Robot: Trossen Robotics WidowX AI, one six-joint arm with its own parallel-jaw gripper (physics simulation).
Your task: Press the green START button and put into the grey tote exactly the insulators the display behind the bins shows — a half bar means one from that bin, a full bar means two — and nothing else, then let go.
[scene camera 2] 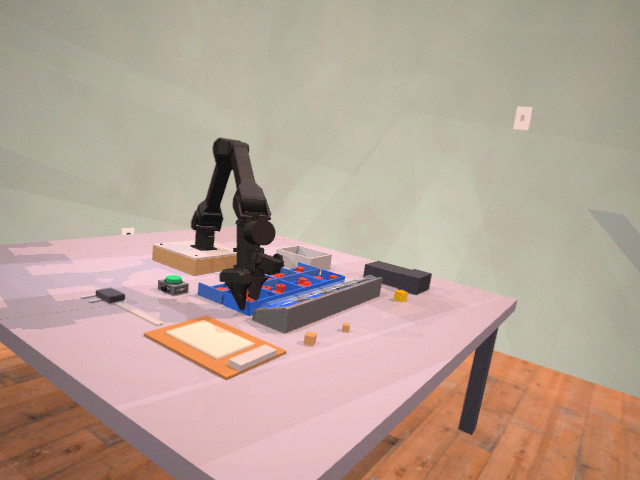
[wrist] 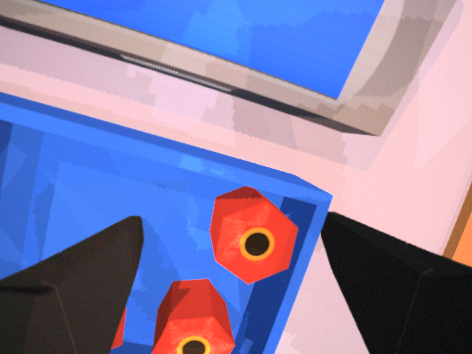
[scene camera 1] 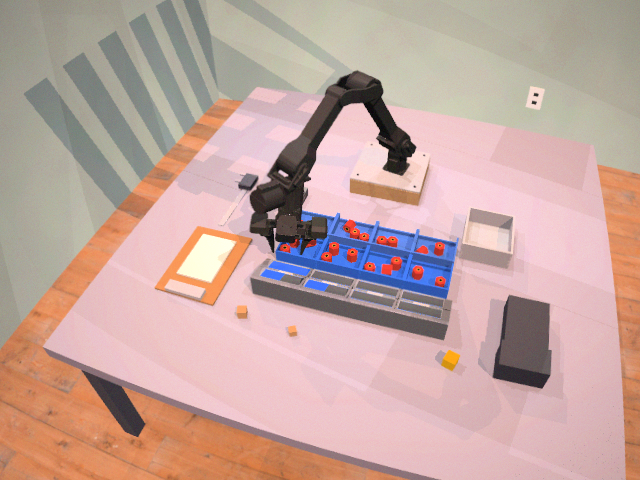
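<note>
My gripper [scene camera 1: 287, 252] [scene camera 2: 248, 303] [wrist: 233, 225] is open and empty, low over the outer front corner of the blue bins [scene camera 1: 403, 283] [scene camera 2: 210, 292] [wrist: 125, 150]. A red insulator [scene camera 1: 284, 248] [wrist: 250, 230] lies between and ahead of the spread fingertips; another red insulator [wrist: 195, 315] is nearer the wrist camera. The display [scene camera 1: 346, 309] [scene camera 2: 330, 305] [wrist: 400, 65] shows a full upper bar and half lower bar on its leftmost panel, and a half lower bar on the second; the other two look grey. The grey tote [scene camera 1: 483, 256] looks empty. The green START button [scene camera 2: 173, 279] is hidden by the arm in scene camera 1.
An orange clipboard [scene camera 1: 165, 289] [scene camera 2: 227, 373] lies beside the display's left end. Small orange cubes [scene camera 1: 241, 311] [scene camera 1: 292, 330] and a yellow cube [scene camera 1: 450, 360] [scene camera 2: 400, 295] lie in front. A dark block [scene camera 1: 524, 335] [scene camera 2: 397, 277] stands right; a black plug [scene camera 1: 248, 180] [scene camera 2: 110, 295] lies left.
</note>
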